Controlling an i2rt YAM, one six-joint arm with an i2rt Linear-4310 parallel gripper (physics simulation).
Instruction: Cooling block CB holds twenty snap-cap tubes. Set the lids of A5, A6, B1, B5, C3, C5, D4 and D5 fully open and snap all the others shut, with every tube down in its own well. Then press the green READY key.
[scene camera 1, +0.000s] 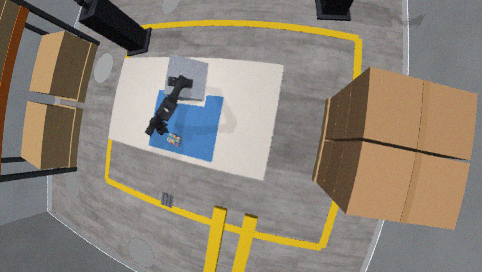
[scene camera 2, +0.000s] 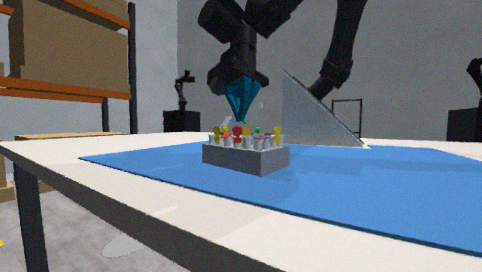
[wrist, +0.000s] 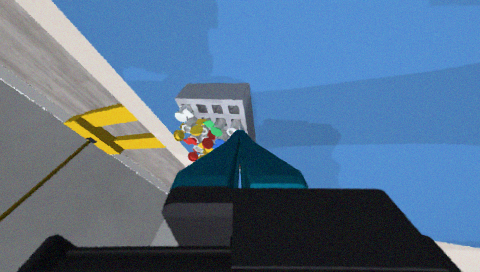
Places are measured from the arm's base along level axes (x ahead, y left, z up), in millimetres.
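Pixels of known places: gripper, fingertip midpoint: (scene camera 1: 168, 132) (scene camera 2: 239, 120) (wrist: 239, 136); arm's base at its link origin: (scene camera 1: 180, 82) (scene camera 2: 311, 97).
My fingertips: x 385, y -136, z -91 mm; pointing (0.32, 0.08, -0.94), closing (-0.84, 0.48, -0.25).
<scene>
Ahead of a thing's pixels: the offset from my fingertips to its top centre. Level surfaces: height alone.
The grey cooling block @[29 mm left, 58 mm ahead, 38 mm down] (scene camera 2: 227, 158) (wrist: 215, 92) sits on the blue mat @[68 mm down] (scene camera 1: 200, 137) (scene camera 2: 350, 200) (wrist: 350, 45). The snap-cap tubes (scene camera 1: 174, 139) (scene camera 2: 258, 142) stand in it, crowded together. Several yellow lids, a red lid @[32 mm left, 94 mm ahead, 9 mm down] (scene camera 2: 237, 134) and a green lid @[47 mm left, 50 mm ahead, 11 mm down] (scene camera 2: 257, 130) stand up; other lids lie lower. Three empty wells show in the row by one end wall in the wrist view. My gripper (scene camera 2: 240, 121) (wrist: 239, 136) is shut and empty, its tips pointing down close above the tubes. It hides part of the block in the wrist view. Well labels and the READY key cannot be made out.
A slanted grey panel (scene camera 1: 199, 72) (scene camera 2: 315, 117) stands behind the block, beside the arm. The white table's edge (scene camera 2: 150, 220) runs near the block. Shelving (scene camera 2: 132, 65), cartons (scene camera 1: 400, 110) and yellow posts (scene camera 1: 216, 235) stand off the table.
</scene>
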